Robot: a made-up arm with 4 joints. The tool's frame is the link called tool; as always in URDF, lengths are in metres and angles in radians. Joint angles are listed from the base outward. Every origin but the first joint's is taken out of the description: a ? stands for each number. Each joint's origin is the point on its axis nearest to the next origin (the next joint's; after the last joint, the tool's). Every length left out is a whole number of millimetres.
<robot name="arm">
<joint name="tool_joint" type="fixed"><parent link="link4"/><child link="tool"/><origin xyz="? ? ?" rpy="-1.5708 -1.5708 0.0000"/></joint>
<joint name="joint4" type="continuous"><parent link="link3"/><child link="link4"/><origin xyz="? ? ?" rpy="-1.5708 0.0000 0.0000"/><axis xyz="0 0 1"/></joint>
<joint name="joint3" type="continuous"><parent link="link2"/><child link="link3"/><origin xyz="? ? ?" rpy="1.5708 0.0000 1.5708"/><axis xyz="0 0 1"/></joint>
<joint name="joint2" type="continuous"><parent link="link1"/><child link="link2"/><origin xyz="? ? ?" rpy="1.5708 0.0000 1.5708"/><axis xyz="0 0 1"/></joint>
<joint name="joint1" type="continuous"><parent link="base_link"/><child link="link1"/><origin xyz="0.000 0.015 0.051" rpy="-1.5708 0.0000 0.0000"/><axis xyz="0 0 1"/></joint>
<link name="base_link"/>
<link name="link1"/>
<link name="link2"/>
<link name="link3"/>
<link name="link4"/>
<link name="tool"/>
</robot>
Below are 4 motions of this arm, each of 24 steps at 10 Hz.
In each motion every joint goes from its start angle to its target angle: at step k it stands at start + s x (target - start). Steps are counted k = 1, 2, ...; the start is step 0. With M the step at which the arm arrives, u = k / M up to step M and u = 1 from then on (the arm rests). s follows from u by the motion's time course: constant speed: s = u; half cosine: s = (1 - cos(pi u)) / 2; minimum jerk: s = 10 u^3 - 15 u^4 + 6 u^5.
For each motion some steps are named. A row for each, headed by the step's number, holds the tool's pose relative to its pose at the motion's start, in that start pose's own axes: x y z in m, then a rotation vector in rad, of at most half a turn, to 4 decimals.
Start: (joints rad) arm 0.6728 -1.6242 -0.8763 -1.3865
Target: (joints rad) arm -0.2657 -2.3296 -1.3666 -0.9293
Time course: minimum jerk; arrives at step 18
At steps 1, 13, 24:
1: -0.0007 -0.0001 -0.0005 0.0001 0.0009 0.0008
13: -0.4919 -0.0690 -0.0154 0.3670 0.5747 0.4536
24: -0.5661 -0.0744 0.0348 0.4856 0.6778 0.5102

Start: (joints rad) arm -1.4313 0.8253 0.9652 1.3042
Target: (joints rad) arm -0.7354 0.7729 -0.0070 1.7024
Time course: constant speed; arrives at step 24
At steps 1, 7, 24:
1: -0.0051 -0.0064 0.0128 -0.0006 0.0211 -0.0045
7: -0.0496 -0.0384 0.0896 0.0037 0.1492 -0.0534
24: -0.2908 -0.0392 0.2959 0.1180 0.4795 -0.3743

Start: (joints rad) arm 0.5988 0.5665 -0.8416 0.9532
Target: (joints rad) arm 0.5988 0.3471 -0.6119 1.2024
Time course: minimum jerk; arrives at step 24
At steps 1, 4, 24:
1: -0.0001 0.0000 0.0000 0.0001 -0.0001 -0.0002
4: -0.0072 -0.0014 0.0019 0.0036 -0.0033 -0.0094
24: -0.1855 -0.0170 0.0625 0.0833 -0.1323 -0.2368

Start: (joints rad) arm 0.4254 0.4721 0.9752 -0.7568
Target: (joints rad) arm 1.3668 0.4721 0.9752 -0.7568
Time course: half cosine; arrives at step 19
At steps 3, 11, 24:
3: -0.0171 -0.0185 -0.0110 -0.0418 0.0383 0.0007
11: -0.1878 -0.2042 -0.0413 -0.4322 0.3960 0.0073
24: -0.2971 -0.3245 0.0131 -0.6941 0.6359 0.0117

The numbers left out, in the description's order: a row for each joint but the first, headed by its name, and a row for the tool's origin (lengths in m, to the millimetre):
tool: -0.335 -0.057 0.000
joint4: -0.026 -0.017 0.000
joint3: 0.694 -0.027 0.000
joint2: 0.186 -0.056 0.000

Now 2 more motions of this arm.
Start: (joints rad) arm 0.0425 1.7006 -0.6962 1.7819
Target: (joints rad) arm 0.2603 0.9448 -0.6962 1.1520
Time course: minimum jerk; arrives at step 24
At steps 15, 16, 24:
15: -0.4092 0.2795 0.4833 -0.8550 -0.1556 -0.3799
16: -0.4475 0.3243 0.5095 -0.9276 -0.1614 -0.4227
24: -0.5635 0.4840 0.5700 -1.1544 -0.1681 -0.5697

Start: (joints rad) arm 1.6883 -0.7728 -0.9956 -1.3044
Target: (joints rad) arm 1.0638 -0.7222 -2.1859 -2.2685
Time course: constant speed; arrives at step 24
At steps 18, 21, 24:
18: -0.0453 -0.0336 0.1387 -1.0395 -0.5769 -0.1405
21: -0.0751 -0.0176 0.1383 -1.2126 -0.6747 -0.1761
24: -0.1079 0.0000 0.1270 -1.3815 -0.7758 -0.2146

